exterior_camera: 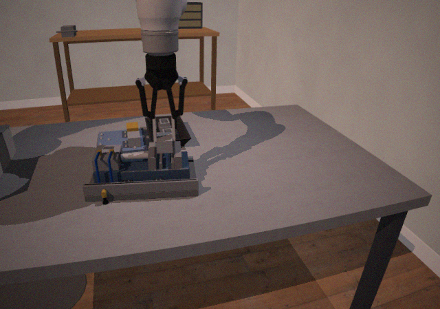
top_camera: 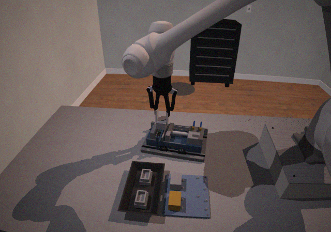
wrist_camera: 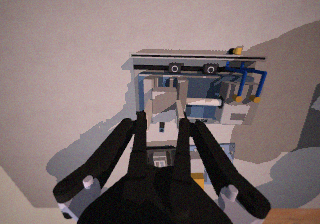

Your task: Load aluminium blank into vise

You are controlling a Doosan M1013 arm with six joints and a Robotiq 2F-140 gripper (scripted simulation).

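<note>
Now: the blue vise 60 mm behind my hand, 10 mm to the left of it and 120 mm below it. From my hand the other things lie so: brass blank: 90 mm behind, 340 mm to the left, 130 mm below; then aluminium blank: 90 mm behind, 250 mm to the left, 130 mm below; then infeed plate: 130 mm behind, 300 mm to the left, 160 mm below.
</note>
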